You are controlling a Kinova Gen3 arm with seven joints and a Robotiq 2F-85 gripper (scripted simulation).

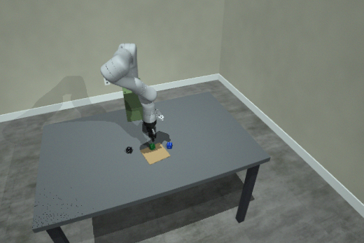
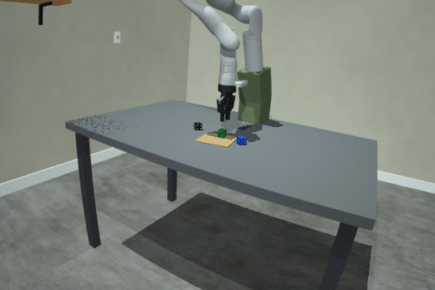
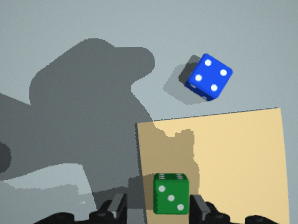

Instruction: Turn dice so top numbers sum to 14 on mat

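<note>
Now: hand 40 mm short of the blue die, 100 mm to the right of it and 70 mm above it. Round my hand: tan mat (60 mm ahead, 90 mm below); then black die (20 mm behind, 140 mm to the right, 70 mm below); then green die (10 mm ahead, 70 mm below).
</note>
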